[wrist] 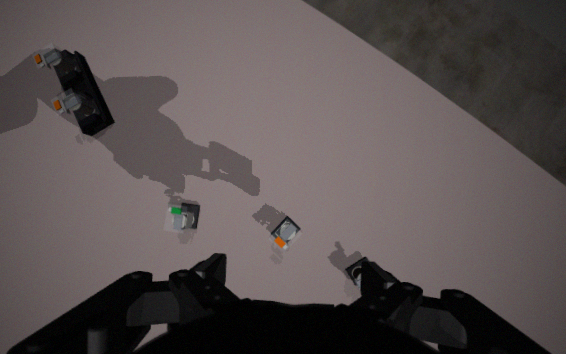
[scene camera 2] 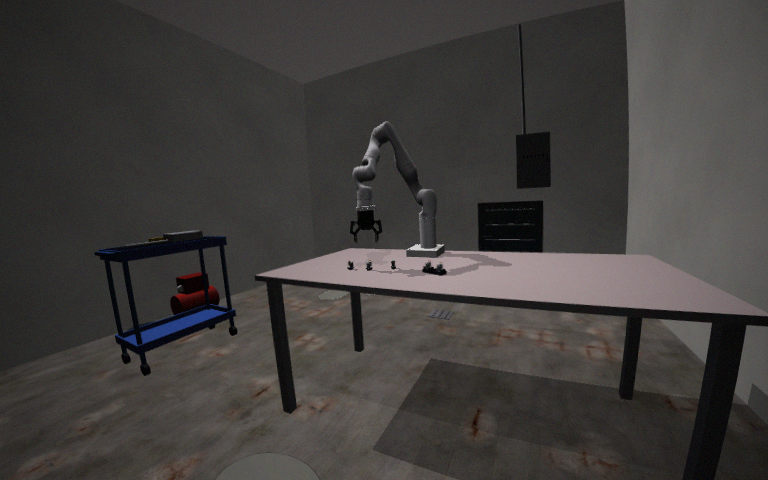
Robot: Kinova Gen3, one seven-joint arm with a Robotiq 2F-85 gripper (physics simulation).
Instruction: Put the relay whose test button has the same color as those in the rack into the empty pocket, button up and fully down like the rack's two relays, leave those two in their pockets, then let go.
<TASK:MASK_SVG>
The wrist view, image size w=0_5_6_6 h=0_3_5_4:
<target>my gripper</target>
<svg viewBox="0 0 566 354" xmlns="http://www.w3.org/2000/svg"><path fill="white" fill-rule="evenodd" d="M6 353L551 354L470 294L457 289L441 290L440 299L423 296L422 288L409 282L400 282L375 262L362 262L361 297L349 306L339 304L334 307L334 304L315 303L291 305L276 301L240 299L225 287L227 258L226 254L214 253L207 260L198 262L189 270L183 269L171 273L168 281L152 282L152 273L135 271L126 274L17 343ZM423 341L438 344L439 351L432 348ZM167 324L167 332L135 350L150 331L151 325Z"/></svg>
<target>green-button relay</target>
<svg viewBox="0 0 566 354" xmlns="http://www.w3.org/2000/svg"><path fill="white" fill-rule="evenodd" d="M168 204L164 231L184 234L197 229L200 205L188 203Z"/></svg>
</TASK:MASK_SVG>
